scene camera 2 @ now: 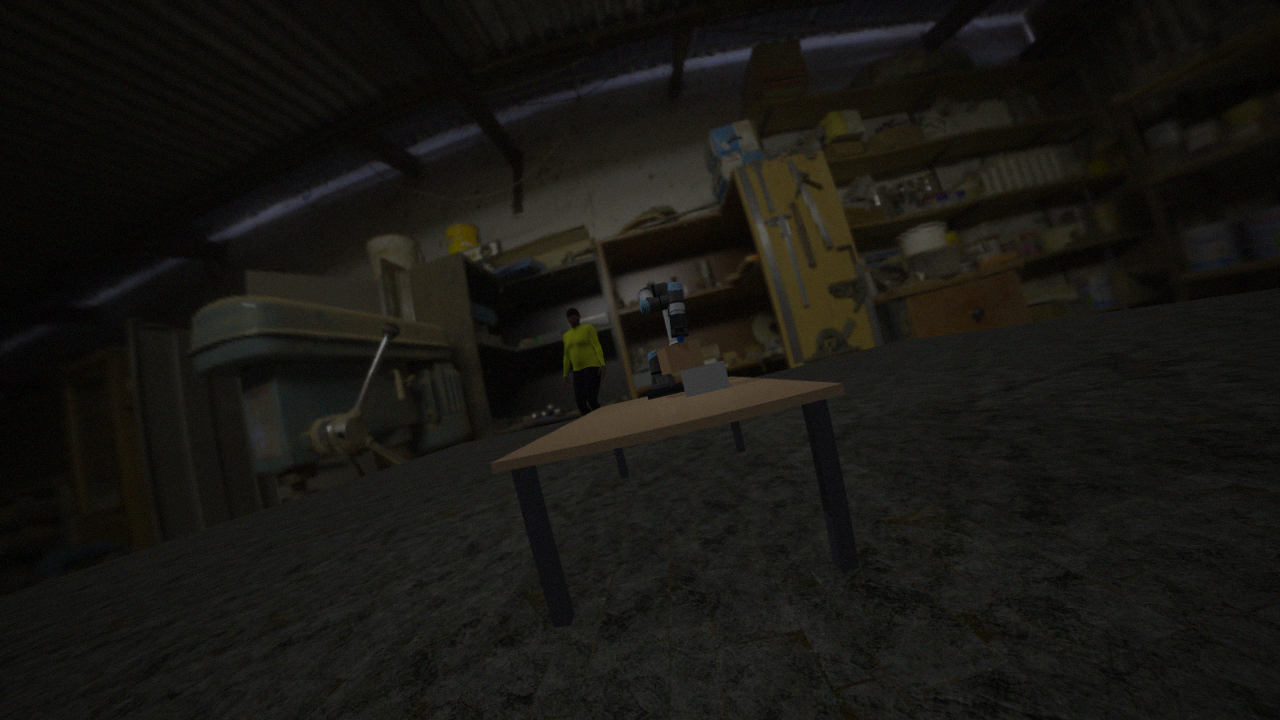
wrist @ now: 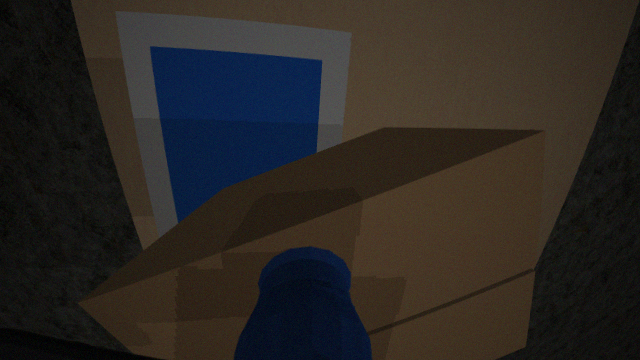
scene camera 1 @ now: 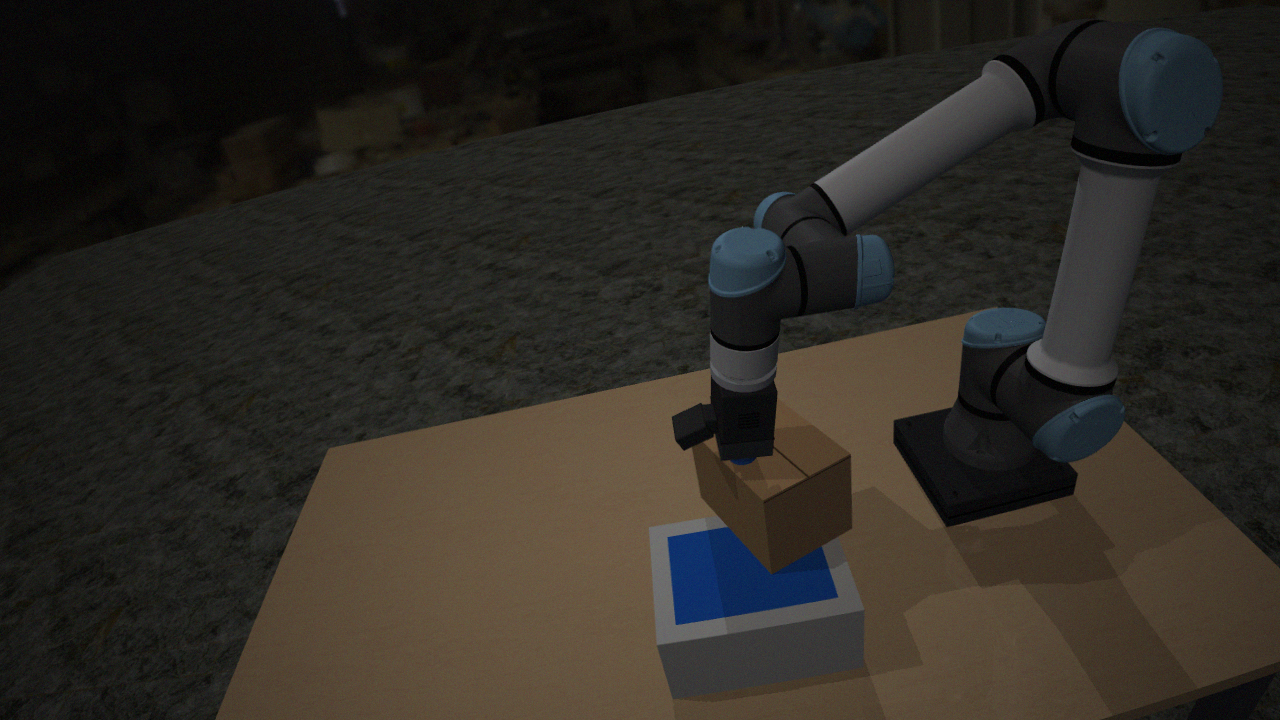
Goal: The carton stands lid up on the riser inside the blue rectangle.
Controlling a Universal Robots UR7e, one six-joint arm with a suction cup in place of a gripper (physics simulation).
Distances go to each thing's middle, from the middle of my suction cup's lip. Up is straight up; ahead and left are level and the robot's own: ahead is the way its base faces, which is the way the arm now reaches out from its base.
I see my suction cup 80 mm above the brown cardboard carton [scene camera 1: 782, 507], 40 mm past it and 20 mm to the left of it. Also, from my suction cup: grey riser [scene camera 2: 711, 377] 200 mm below, 60 mm to the left, 20 mm ahead.
